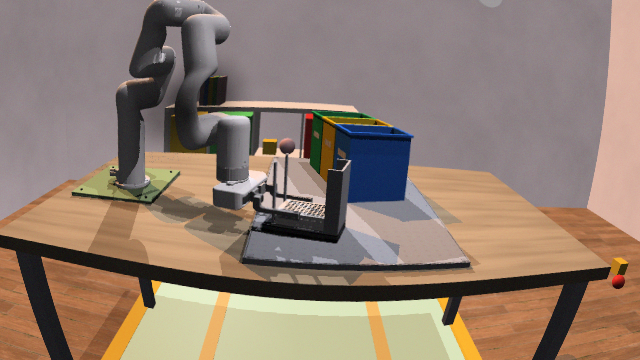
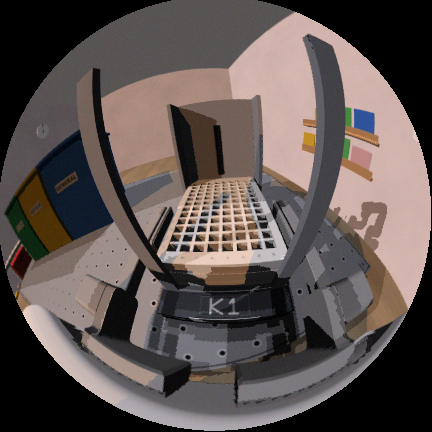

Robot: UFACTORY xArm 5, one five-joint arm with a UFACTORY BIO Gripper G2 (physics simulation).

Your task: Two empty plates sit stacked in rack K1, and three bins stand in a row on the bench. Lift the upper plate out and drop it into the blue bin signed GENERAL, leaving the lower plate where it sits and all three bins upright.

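Places are measured from the arm's base along level axes (x ahead, y left, z up), in metres.
Where they show: hand at its tool point: (image 1: pixel 295 207) (image 2: pixel 220 228); arm's base at its link origin: (image 1: pixel 132 182).
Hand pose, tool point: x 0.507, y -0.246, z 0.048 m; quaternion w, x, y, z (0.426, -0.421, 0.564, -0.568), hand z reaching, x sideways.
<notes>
Each offset is from my tool point to the centre of the thing. Level surfaces: height alone.
Rack K1 @[dx +0.020, dy -0.007, dz +0.028 m] (image 1: pixel 337 202) (image 2: pixel 223 306) stands upright on the bench, with tall front posts and a high back wall. The pale gridded upper plate @[dx +0.030, dy -0.009, dz -0.005 m] (image 1: pixel 306 208) (image 2: pixel 222 258) lies level inside it. The lower plate cannot be told apart clearly beneath it. My gripper (image 1: pixel 304 206) (image 2: pixel 223 210) reaches in from the front, one finger along each long side, shut on the upper plate at rack height. Whether the fingers also touch the lower plate cannot be seen. The blue bin @[dx +0.196, dy +0.255, dz +0.045 m] (image 1: pixel 377 167) (image 2: pixel 75 187), signed GENERAL, stands upright beyond the rack, beside the yellow bin @[dx +0.169, dy +0.382, dz +0.045 m] (image 2: pixel 45 210) and green bin (image 2: pixel 26 231), both upright.
A grey perforated board @[dz -0.045 m] (image 1: pixel 425 245) (image 2: pixel 102 250) lies under the rack and bins. A thin rod topped by a brownish ball (image 1: pixel 287 146) rises behind the rack. The arm's green base plate (image 1: pixel 162 182) is at the left. A low shelf (image 1: pixel 280 105) stands behind the bench.
</notes>
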